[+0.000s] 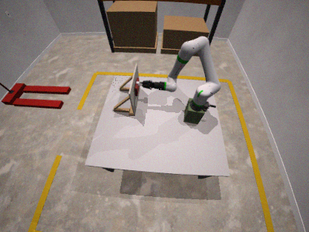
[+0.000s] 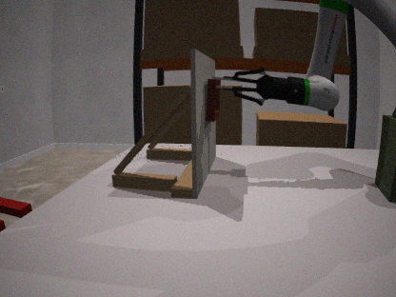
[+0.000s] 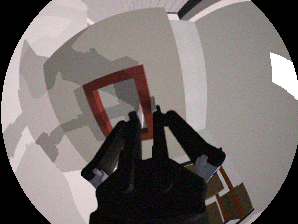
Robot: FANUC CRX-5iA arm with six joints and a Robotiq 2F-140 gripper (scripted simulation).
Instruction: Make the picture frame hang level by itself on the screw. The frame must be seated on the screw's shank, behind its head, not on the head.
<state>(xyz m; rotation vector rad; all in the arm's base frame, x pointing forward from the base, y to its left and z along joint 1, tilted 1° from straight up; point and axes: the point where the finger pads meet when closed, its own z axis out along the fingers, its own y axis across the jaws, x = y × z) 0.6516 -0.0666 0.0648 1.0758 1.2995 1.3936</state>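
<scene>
Right now the red picture frame is 40 mm ahead of my hand, 10 mm to the left of it and 50 mm below it. Also, from my hand: grey wall panel (50 mm ahead, 10 mm to the left, 110 mm below).
</scene>
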